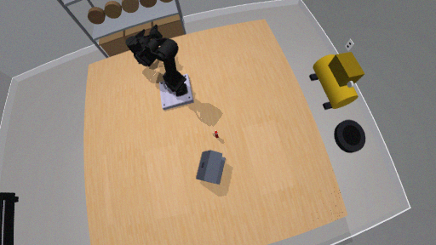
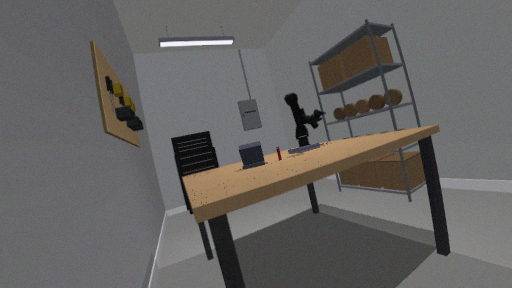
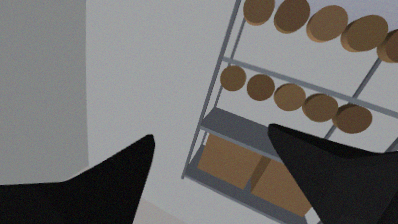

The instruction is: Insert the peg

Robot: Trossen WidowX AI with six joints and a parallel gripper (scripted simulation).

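My gripper tip is now 62 cm short of the red peg, 19 cm to the right of it and 17 cm above it. The rest, counted from my gripper tip: grey sloped panel 77 cm ahead, 12 cm to the left, 15 cm below.
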